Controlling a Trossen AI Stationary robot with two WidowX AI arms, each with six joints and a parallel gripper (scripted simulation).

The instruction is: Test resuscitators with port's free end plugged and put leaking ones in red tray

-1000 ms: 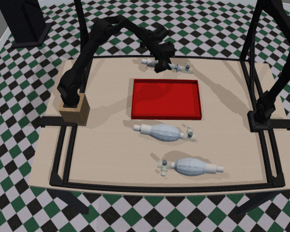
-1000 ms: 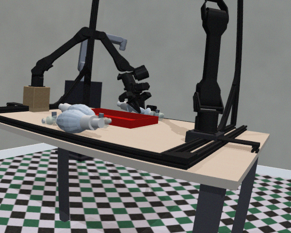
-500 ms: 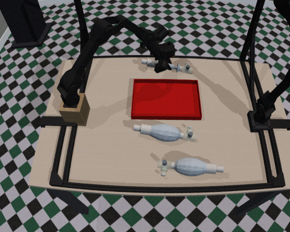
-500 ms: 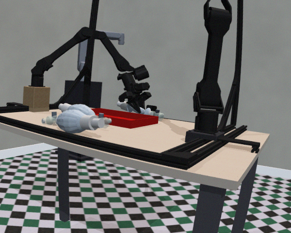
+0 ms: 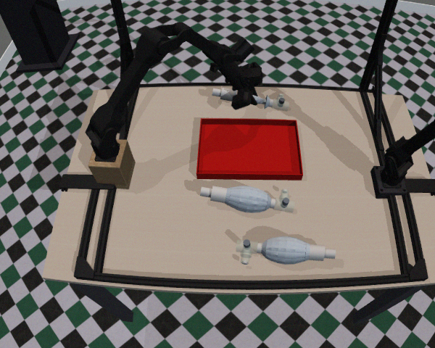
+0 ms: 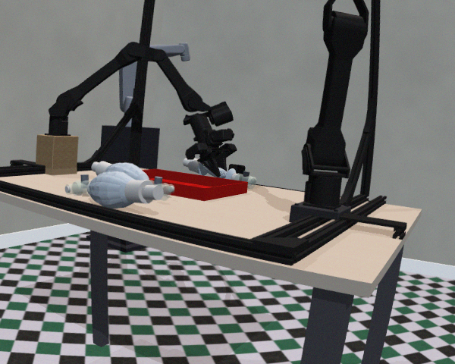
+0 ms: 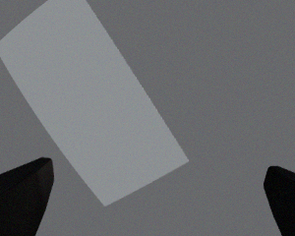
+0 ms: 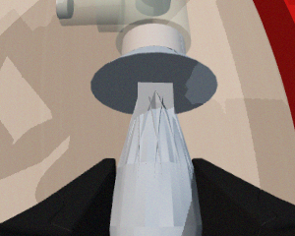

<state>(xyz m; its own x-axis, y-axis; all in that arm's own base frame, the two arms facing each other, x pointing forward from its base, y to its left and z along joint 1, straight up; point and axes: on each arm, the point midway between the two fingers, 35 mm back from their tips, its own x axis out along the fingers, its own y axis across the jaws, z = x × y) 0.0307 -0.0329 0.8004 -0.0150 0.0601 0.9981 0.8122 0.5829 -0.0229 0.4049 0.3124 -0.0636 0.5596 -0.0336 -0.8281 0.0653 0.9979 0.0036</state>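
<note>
Right now my right hand is 200 mm short of the red tray and 50 mm above it.
</note>
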